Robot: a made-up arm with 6 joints.
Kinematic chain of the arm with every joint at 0, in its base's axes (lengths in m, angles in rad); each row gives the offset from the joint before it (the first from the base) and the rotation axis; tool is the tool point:
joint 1: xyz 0 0 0.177 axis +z
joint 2: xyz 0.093 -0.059 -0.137 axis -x
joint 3: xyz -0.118 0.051 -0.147 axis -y
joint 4: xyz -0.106 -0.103 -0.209 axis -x
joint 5: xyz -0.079 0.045 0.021 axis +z
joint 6: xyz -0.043 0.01 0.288 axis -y
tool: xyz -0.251 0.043 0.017
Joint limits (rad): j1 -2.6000..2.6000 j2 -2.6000..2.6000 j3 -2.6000..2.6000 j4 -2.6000..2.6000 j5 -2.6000..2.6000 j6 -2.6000..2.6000
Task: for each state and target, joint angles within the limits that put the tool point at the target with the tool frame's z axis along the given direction. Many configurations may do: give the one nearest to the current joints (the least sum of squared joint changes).
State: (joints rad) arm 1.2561 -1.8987 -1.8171 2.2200 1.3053 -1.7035
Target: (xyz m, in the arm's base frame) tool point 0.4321 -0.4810 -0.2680 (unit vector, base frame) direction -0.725 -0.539 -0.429
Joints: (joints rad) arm 1.4387 -2.5946 -2.2484 2.6000 1.1895 -1.5347
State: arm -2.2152 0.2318 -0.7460 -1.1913 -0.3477 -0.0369
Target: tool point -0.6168 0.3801 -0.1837 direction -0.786 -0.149 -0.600
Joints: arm -1.4183 -0.0109 -0.2773 -2.0720 -0.5070 -0.2175
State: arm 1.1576 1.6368 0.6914 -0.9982 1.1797 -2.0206
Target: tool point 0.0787 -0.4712 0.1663 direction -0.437 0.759 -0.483
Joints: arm 0.7322 0.8832 1.2303 -1.0006 0.8494 -2.4989
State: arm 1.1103 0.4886 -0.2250 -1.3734 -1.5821 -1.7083
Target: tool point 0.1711 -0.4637 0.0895 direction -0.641 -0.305 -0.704
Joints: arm 0.4967 0.2453 -0.9085 -0.7436 -1.3844 -2.6000
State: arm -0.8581 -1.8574 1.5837 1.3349 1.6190 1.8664
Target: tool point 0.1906 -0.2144 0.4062 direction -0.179 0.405 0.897
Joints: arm -1.3809 -2.5975 1.7001 2.0552 0.8304 1.3245
